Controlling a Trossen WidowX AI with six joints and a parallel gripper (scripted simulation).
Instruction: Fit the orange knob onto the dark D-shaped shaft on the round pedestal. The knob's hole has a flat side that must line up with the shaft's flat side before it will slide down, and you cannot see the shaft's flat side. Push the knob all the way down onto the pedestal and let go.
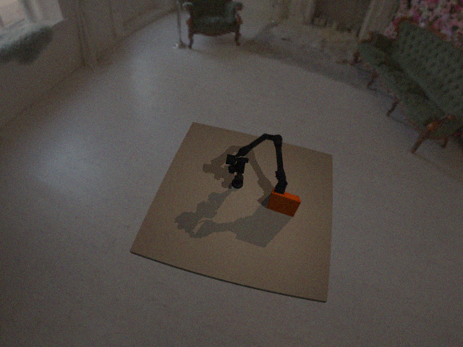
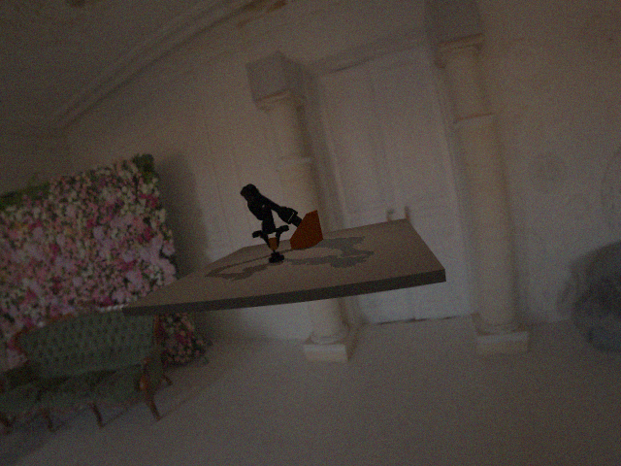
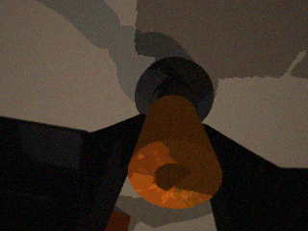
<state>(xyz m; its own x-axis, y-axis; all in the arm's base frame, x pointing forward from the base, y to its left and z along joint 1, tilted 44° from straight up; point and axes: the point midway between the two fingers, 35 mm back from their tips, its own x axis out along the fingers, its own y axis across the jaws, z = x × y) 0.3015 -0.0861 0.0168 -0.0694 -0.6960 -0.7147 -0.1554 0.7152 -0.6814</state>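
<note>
The orange knob is 2 cm above my gripper tip. The rest, counted from my gripper tip: dark round pedestal 4 cm below.
</note>
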